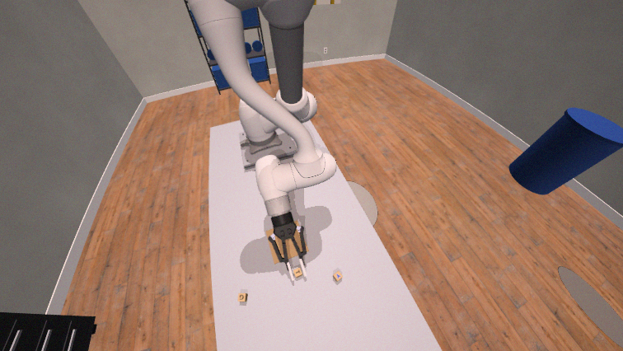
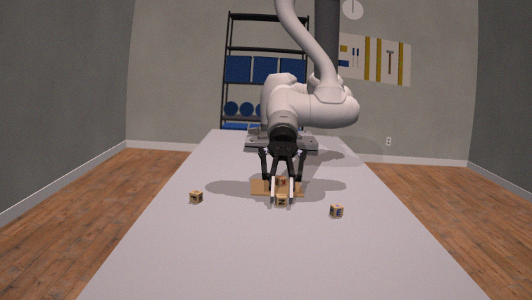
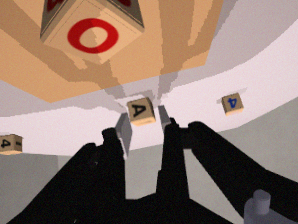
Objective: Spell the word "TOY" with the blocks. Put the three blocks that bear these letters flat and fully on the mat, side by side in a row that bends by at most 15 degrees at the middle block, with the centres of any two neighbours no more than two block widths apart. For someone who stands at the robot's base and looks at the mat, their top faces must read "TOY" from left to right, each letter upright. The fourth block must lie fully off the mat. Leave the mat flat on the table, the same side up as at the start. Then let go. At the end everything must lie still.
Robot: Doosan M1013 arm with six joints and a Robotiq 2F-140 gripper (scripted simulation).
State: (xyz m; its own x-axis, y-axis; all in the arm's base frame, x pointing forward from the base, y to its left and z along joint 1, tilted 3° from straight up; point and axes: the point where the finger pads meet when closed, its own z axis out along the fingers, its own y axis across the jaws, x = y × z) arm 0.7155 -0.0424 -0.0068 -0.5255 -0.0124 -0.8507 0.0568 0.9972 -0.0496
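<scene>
My gripper is now 20 mm above the T block and 10 mm short of it. Also, from my hand: tan mat 120 mm behind, 30 mm below.
</scene>
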